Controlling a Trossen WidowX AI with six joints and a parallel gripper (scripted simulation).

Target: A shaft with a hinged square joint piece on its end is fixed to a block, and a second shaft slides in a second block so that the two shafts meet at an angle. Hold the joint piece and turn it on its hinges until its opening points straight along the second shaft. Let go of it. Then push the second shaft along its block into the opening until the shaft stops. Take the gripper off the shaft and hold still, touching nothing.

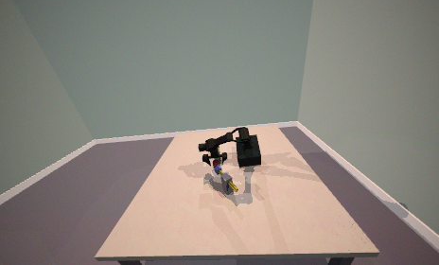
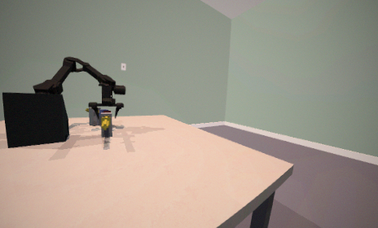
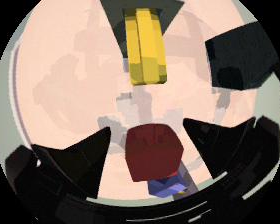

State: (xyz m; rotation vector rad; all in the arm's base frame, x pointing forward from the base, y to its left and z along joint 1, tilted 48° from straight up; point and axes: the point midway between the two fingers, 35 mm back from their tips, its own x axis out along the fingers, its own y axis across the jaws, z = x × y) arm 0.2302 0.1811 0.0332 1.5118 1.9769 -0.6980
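Now: gripper tip 20 mm to the right of the red joint piece and 30 mm below it.
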